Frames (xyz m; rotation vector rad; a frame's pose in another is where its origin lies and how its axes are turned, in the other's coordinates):
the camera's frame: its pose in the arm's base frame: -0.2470 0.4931 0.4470 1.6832 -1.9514 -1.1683
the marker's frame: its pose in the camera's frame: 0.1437 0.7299 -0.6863 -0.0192 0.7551 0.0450
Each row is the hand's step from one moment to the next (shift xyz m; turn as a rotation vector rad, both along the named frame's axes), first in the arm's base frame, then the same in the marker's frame.
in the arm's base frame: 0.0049 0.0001 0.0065 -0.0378 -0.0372 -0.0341
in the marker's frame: 0.0028 0.0017 -0.0074 0.0161 -0.0014 0.0609
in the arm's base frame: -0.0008 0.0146 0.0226 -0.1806 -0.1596 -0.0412
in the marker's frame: -0.0080 0.0178 -0.0185 0.0910 0.0850 0.2105
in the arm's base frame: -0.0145 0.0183 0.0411 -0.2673 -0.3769 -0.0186
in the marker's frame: -0.0104 0.0408 -0.0215 0.2764 0.1547 0.3369
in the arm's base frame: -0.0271 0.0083 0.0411 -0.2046 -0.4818 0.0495
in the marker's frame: -0.0043 0.0489 -0.0090 0.4078 0.1623 0.2895
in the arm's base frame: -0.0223 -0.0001 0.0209 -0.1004 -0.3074 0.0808
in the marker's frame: -0.0004 0.0304 0.0030 0.2806 0.1207 0.1335
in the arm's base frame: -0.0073 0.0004 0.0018 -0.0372 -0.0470 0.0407
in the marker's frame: -0.0018 0.0062 0.0039 0.0444 0.0542 0.0185
